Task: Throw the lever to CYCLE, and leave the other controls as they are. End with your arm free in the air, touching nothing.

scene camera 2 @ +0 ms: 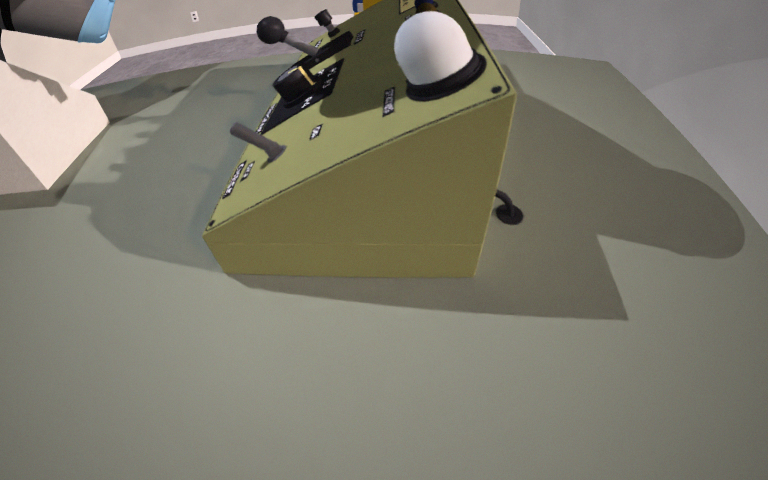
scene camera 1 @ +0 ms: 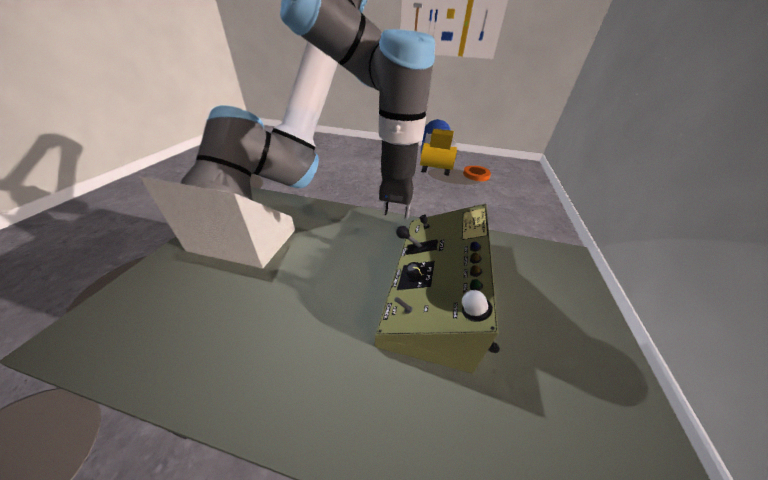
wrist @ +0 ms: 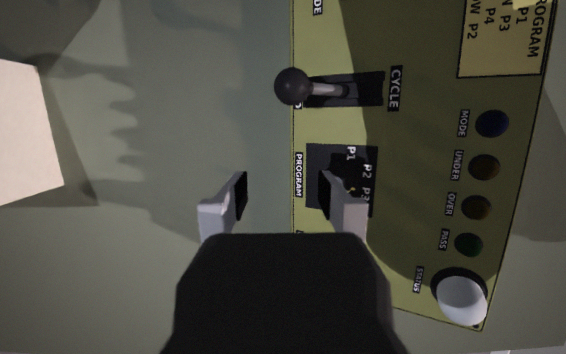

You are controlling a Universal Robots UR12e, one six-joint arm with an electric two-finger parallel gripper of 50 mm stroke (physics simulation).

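Frame: origin at the arm's base, x ahead, y up, z right, level; millimetres.
Seen in the pictures: gripper, fingertip midpoint: [scene camera 1: 396, 215] [wrist: 282, 185]; arm's base, origin of the base link: [scene camera 1: 217, 196].
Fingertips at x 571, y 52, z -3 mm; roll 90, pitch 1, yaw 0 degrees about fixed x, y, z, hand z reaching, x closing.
Observation:
Offsets run from my fingertips to a thing's top centre. "pt": to the spot under its first point.
The lever's black ball knob [scene camera 1: 402, 232] [scene camera 2: 271, 30] [wrist: 292, 86] leans away from the CYCLE label {pt dx +136, dy -136, dz -82 mm} [wrist: 395, 88], toward the opposite end of its slot, over a mostly hidden label ending in D. The lever is on a sloped olive control box [scene camera 1: 447, 325] [scene camera 2: 368, 215] [wrist: 425, 150]. My gripper [scene camera 1: 397, 215] [wrist: 282, 185] is open and empty, above the box's low edge and apart from the knob. In the wrist view one finger overlaps the PROGRAM dial {dx +72, dy -127, dz +39 mm} [wrist: 352, 172]. My fingers do not show in scene camera 2.
The CHECK toggle {dx +64, dy -129, dz +159 mm} [scene camera 1: 403, 305] [scene camera 2: 257, 141] tilts toward OFF. A small black control {dx +70, dy -121, dz -201 mm} [scene camera 1: 424, 220] [scene camera 2: 323, 19] stands beyond the lever. A white dome {pt dx +213, dy -51, dz +186 mm} [scene camera 1: 474, 303] [scene camera 2: 433, 48] [wrist: 460, 297] and several lamps line the high side. A pale block [scene camera 1: 220, 226] [wrist: 25, 135] supports the arm's base.

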